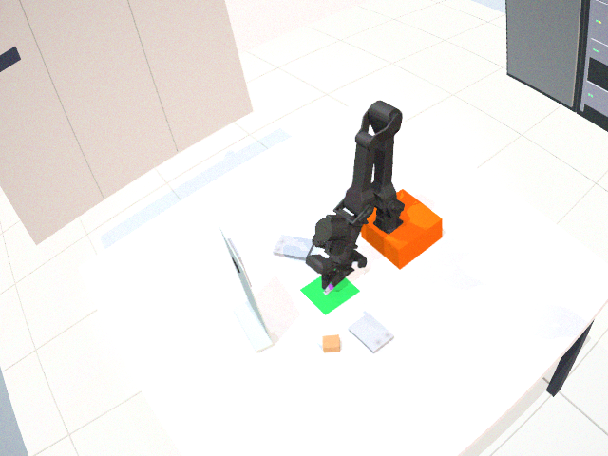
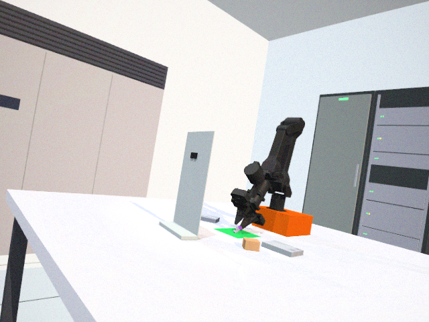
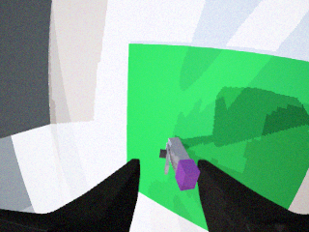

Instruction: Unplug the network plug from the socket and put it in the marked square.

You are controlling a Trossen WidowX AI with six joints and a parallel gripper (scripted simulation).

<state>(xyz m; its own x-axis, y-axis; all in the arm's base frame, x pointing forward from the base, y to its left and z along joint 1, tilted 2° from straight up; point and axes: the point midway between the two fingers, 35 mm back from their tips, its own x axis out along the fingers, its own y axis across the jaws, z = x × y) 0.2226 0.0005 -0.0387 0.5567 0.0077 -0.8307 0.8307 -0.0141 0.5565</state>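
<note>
Right now my gripper tip is 10 mm above the purple network plug. Round my gripper tip: grey upright panel: 200 mm ahead, 60 mm to the right, 120 mm above; tan cube: 110 mm ahead, 140 mm to the left, 10 mm below; green square: 10 mm behind, 20 mm below.
</note>
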